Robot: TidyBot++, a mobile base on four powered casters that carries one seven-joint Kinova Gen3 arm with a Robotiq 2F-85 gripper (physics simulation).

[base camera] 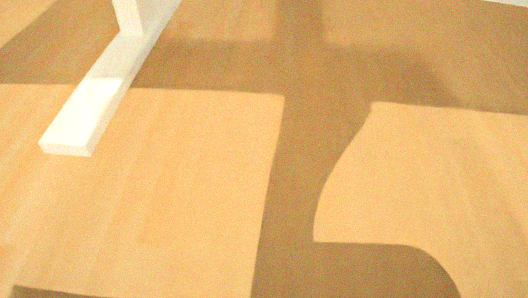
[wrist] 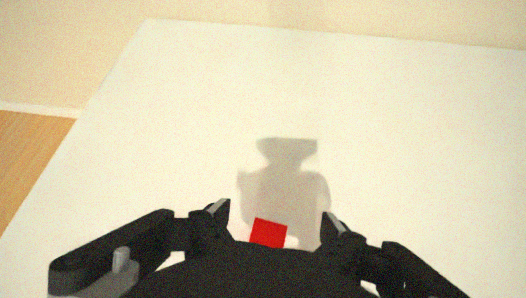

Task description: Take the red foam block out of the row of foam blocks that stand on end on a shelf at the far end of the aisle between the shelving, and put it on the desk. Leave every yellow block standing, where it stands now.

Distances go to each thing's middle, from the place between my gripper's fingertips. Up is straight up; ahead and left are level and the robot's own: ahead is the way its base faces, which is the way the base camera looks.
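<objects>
Red foam block (wrist: 264,232): 10 mm behind my hand, 170 mm below it.
</objects>
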